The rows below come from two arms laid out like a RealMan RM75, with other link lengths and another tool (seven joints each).
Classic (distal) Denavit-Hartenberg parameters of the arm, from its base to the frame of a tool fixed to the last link. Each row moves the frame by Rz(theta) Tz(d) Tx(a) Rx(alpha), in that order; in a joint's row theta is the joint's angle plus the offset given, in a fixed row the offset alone. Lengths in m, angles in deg.
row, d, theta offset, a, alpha
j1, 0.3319, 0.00, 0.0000, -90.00
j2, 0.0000, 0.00, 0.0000, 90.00
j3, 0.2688, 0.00, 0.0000, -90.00
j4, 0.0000, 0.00, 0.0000, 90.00
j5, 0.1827, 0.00, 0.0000, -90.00
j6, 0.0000, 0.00, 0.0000, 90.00
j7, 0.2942, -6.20, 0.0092, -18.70
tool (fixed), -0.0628, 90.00, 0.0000, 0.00
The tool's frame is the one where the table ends.
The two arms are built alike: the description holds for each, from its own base.
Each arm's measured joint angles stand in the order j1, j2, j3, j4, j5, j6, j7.
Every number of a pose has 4 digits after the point.
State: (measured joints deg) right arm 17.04 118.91 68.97 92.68 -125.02 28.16 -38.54; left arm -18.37 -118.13 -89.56 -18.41 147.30 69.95 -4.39
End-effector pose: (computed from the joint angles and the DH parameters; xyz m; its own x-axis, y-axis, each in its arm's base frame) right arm 0.0756 0.3827 -0.0106 -0.2021 -0.9372 -0.2841 -0.8879 0.0529 0.4570; left arm -0.3661 0.3840 0.2360 0.7662 -0.0531 -0.6404 -0.5950 0.3179 -0.7382
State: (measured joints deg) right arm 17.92 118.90 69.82 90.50 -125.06 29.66 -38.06; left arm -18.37 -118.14 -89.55 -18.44 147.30 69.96 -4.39
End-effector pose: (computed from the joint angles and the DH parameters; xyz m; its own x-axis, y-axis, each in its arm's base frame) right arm 0.0875 0.3858 -0.0171 -0.2245 -0.9375 -0.2658 -0.8958 0.0913 0.4349; left arm -0.3659 0.3841 0.2360 0.7663 -0.0535 -0.6403 -0.5946 0.3184 -0.7383
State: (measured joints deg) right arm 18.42 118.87 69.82 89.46 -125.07 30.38 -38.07; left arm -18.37 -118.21 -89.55 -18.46 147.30 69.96 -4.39
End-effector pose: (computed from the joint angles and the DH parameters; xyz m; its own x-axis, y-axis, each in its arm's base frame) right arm 0.0920 0.3856 -0.0220 -0.2271 -0.9402 -0.2538 -0.9018 0.1046 0.4194; left arm -0.3656 0.3841 0.2354 0.7670 -0.0539 -0.6393 -0.5936 0.3184 -0.7391
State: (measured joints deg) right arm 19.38 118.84 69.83 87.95 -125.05 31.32 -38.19; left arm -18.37 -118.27 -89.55 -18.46 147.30 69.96 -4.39
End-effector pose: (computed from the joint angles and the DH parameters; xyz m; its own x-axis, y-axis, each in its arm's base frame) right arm 0.0968 0.3858 -0.0286 -0.2263 -0.9445 -0.2381 -0.9101 0.1179 0.3971; left arm -0.3655 0.3840 0.2349 0.7677 -0.0541 -0.6385 -0.5929 0.3181 -0.7398
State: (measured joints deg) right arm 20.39 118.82 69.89 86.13 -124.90 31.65 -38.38; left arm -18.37 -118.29 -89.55 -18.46 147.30 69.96 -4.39
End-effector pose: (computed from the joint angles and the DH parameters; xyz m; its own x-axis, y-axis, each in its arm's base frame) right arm 0.1020 0.3878 -0.0340 -0.2295 -0.9460 -0.2288 -0.9161 0.1306 0.3792; left arm -0.3655 0.3840 0.2348 0.7679 -0.0542 -0.6383 -0.5927 0.3180 -0.7400
